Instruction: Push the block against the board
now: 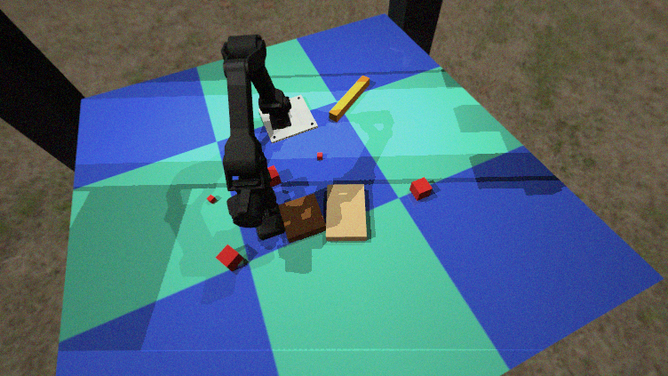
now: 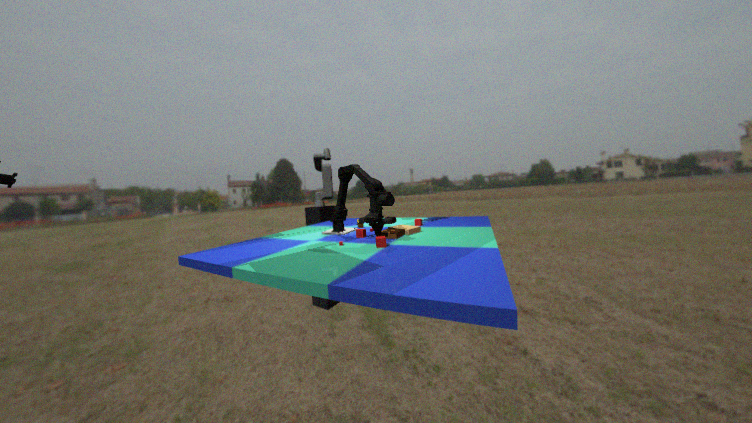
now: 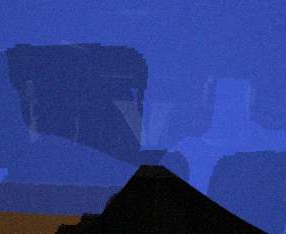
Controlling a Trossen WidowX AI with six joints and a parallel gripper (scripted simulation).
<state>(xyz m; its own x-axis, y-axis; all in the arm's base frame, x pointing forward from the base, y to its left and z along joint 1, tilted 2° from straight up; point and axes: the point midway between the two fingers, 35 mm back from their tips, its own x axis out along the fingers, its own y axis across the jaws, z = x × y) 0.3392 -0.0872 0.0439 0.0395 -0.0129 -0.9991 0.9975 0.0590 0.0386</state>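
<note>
The brown square block lies 8 cm to the left of my gripper tip, 3 cm ahead of it and 1 cm above it. From my gripper tip the other things lie so: tan board: 20 cm to the left, 5 cm ahead, 1 cm above; then orange bar: 37 cm behind, 34 cm to the left, 1 cm above.
</note>
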